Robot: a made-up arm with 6 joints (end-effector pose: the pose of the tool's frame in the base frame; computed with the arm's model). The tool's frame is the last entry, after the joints.
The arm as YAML. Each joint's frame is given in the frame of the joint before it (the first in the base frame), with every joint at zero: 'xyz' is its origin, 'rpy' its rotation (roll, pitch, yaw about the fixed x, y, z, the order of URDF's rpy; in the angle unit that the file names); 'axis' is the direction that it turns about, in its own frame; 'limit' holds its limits. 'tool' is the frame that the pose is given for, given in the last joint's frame.
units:
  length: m
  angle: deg
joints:
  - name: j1
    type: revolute
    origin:
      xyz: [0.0, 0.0, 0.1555]
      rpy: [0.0, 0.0, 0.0]
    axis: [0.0, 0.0, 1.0]
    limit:
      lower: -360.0
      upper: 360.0
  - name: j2
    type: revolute
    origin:
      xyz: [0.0, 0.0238, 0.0]
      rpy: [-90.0, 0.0, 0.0]
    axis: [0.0, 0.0, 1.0]
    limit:
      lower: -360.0
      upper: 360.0
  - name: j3
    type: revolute
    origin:
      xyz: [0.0, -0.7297, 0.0]
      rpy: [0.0, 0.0, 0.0]
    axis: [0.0, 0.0, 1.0]
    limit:
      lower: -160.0
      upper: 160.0
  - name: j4
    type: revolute
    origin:
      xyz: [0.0, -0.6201, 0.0]
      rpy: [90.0, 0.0, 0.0]
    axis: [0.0, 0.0, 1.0]
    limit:
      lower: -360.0
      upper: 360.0
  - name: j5
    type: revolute
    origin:
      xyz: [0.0, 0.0, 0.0]
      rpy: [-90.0, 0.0, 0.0]
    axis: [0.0, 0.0, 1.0]
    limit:
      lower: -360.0
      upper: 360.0
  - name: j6
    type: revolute
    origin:
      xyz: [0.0, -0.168, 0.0]
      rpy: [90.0, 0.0, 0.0]
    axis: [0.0, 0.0, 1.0]
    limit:
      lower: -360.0
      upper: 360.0
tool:
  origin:
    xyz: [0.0, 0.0, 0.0]
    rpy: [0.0, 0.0, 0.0]
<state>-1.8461 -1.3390 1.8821 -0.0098 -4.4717 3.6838</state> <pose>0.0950 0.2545 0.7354 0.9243 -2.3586 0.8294</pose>
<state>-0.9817 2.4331 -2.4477 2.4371 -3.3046 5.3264</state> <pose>0.2831 -0.3490 0.0554 -2.7954 1.0660 0.0425</pose>
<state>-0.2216 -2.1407 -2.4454 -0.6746 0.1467 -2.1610</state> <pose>0.1611 -0.0276 -0.3563 2.3471 -0.7319 1.9290</pose>
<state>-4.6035 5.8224 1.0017 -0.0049 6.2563 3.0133</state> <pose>-0.0321 0.0744 1.4870 -0.3524 -0.4502 -1.5566</pose>
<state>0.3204 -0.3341 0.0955 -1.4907 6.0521 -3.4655</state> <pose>-0.4253 -0.0756 1.6056 -0.3624 -0.1270 1.6021</pose>
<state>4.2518 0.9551 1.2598 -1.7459 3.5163 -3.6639</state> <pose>-0.3512 -0.8975 0.2899 0.4782 1.1508 1.9159</pose>
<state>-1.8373 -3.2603 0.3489 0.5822 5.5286 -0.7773</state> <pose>-0.0409 0.0002 -1.3139 -2.0684 -2.0216 0.8295</pose>
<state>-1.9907 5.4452 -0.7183 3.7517 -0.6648 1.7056</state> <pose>0.6032 1.1471 0.7395 -1.1596 -1.0048 -2.7190</pose>
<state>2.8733 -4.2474 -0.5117 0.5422 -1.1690 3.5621</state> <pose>-1.2686 0.4068 -0.0074 -0.6186 -0.1469 0.2683</pose>
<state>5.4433 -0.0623 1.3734 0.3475 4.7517 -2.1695</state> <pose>0.3221 -0.4092 1.1973 0.5986 0.0601 -2.8989</pose>
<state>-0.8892 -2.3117 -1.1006 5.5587 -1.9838 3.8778</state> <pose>-0.0785 0.2964 -0.8387 -1.2408 0.3679 -2.4082</pose>
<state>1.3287 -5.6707 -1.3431 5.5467 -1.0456 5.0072</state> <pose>-0.1492 -0.0978 1.2053 1.5847 -0.5718 -0.7887</pose>
